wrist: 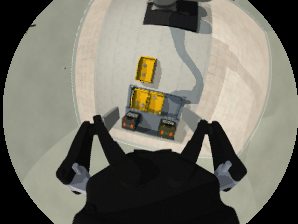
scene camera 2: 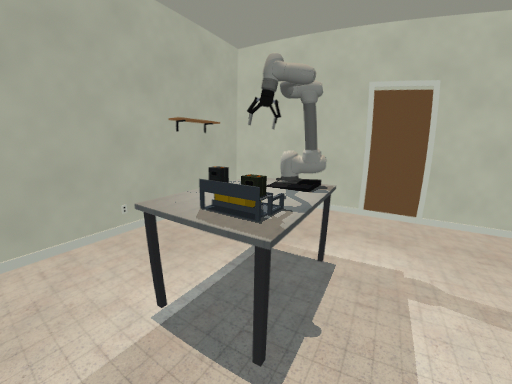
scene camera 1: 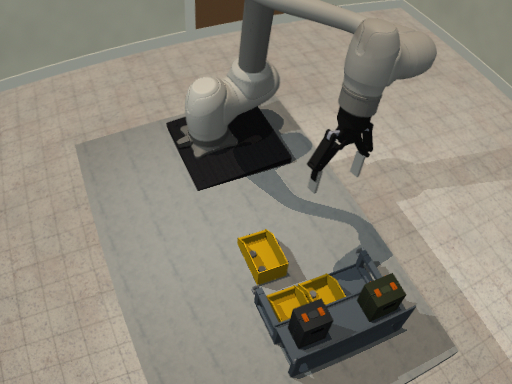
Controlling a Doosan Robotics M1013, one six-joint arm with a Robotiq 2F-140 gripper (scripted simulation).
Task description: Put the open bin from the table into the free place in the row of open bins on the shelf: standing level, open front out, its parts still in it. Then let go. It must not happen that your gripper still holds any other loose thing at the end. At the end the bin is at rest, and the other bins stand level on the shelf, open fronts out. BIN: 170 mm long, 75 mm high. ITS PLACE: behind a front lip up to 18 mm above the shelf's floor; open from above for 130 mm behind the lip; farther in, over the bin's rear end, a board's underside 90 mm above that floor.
Path:
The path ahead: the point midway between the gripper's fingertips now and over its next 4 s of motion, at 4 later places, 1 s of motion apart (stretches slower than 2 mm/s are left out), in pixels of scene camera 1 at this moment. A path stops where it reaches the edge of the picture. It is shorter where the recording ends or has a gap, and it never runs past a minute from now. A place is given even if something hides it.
The gripper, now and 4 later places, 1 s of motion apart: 333,181; 324,162; 310,178; 250,235; 249,239

